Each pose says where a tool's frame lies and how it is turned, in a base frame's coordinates. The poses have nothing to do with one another.
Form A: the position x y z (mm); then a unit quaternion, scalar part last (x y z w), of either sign.
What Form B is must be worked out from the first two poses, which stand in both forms.
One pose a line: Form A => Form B
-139, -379, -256, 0.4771, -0.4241, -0.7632, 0.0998 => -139, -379, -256, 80.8, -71.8, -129.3
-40, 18, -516, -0.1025, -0.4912, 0.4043, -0.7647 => -40, 18, -516, 12.8, 61.2, -50.3
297, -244, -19, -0.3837, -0.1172, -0.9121, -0.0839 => 297, -244, -19, 65.6, 20.0, 156.0
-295, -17, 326, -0.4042, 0.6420, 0.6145, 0.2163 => -295, -17, 326, -64.2, 101.9, 97.6
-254, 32, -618, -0.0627, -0.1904, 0.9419, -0.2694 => -254, 32, -618, 9.7, 29.4, -145.5
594, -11, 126, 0.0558, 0.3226, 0.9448, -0.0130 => 594, -11, 126, -10.0, -57.6, -168.7
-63, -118, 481, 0.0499, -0.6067, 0.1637, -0.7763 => -63, -118, 481, -6.2, 75.2, -20.3
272, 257, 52, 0.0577, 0.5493, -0.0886, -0.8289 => 272, 257, 52, -7.0, -66.8, 10.8
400, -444, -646, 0.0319, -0.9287, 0.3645, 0.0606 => 400, -444, -646, 5.5, -161.0, 63.2
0, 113, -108, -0.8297, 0.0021, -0.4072, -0.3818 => 0, 113, -108, 121.3, -0.3, 59.5
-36, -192, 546, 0.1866, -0.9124, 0.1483, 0.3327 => -36, -192, 546, 27.9, -136.6, 22.2
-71, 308, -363, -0.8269, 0.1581, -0.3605, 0.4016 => -71, 308, -363, -119.8, 22.9, -52.2
